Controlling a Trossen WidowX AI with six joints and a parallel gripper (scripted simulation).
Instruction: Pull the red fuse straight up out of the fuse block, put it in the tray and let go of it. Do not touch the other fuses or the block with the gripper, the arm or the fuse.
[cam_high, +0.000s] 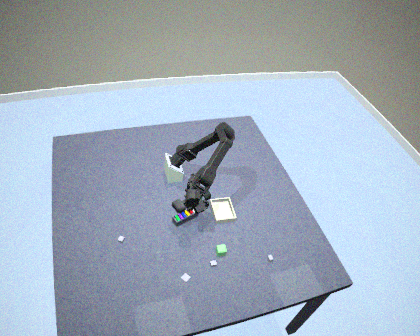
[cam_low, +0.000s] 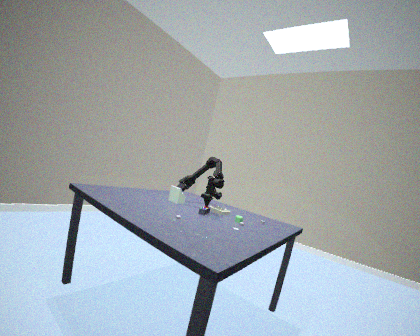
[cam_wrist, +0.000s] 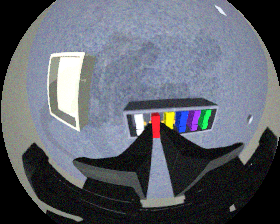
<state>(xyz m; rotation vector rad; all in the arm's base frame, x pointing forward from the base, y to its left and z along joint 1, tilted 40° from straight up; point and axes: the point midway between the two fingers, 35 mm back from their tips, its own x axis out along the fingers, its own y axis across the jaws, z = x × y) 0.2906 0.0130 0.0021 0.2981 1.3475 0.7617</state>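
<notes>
The cream tray lies 10 mm ahead of my gripper tip, 170 mm to the left of it and 40 mm below it.
</notes>
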